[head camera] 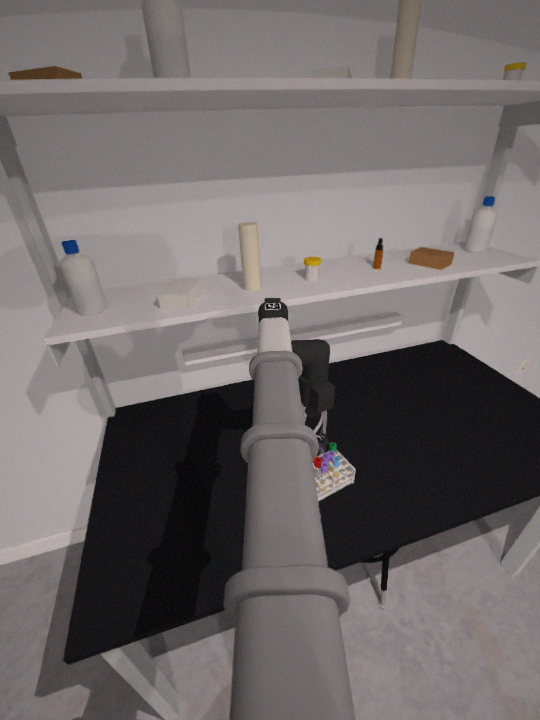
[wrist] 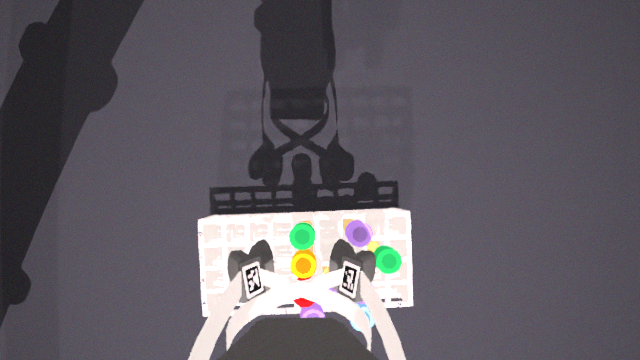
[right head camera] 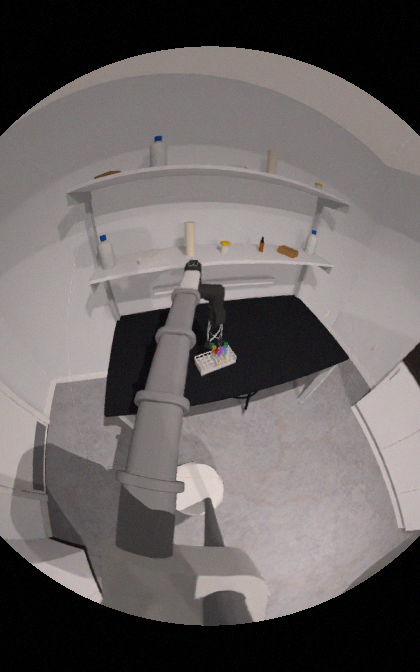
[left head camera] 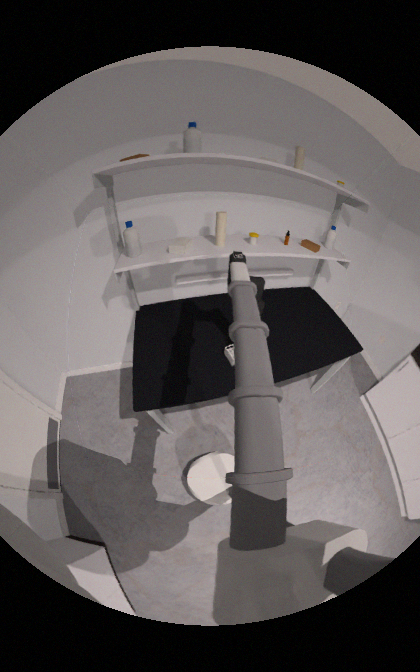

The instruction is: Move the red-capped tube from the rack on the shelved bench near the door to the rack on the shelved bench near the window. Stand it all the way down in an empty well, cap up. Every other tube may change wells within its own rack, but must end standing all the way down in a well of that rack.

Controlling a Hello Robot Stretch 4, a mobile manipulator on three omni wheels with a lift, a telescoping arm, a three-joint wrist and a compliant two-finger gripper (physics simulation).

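Places are measured from the robot's base along level axes (x back, y down, z right), in millimetres.
Pixels of known places: gripper, fingertip midpoint: (wrist: 302, 259) (right head camera: 213, 346); robot's base, link origin: (right head camera: 194, 487) (left head camera: 215, 476).
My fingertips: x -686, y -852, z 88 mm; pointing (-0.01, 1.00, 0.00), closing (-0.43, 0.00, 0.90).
Ahead of a thing's pixels: the offset from my fingertips to its middle. "spot": to the spot under its first point. Level surfaces: height alone.
A red-capped tube {dx +24, dy +55, dz +15 mm} (head camera: 317, 461) (right head camera: 216, 351) stands cap up in a white rack (head camera: 352, 478) (right head camera: 202, 371) (wrist: 204, 235) on the black bench top. In the wrist view its red cap {spot: dx +29, dy -1, dz +15 mm} (wrist: 303, 302) is mostly hidden behind the finger linkage. My gripper (right head camera: 215, 344) (wrist: 302, 259) is partly open and empty, pointing down over the rack, with its fingertips either side of the row holding the red, yellow and green caps. The yellow cap {dx +4, dy +55, dz +5 mm} (wrist: 303, 266) shows between the fingertips, with a green cap {dx -15, dy +55, dz -5 mm} (wrist: 302, 236) beyond it. In the head view the arm hides part of the rack. A second rack does not show.
Nearby stand a purple cap {dx -35, dy +55, dz +33 mm} (wrist: 359, 233), a green cap {dx -25, dy +55, dz +62 mm} (wrist: 388, 259), another purple cap {dx +42, dy +55, dz +26 mm} (wrist: 312, 312) and a light blue cap (wrist: 365, 317). The lower shelf {dy -339 mm} (head camera: 348, 289) with bottles and boxes runs behind the arm (head camera: 284, 494). A round white stool (left head camera: 209, 477) (right head camera: 202, 487) stands before the bench.
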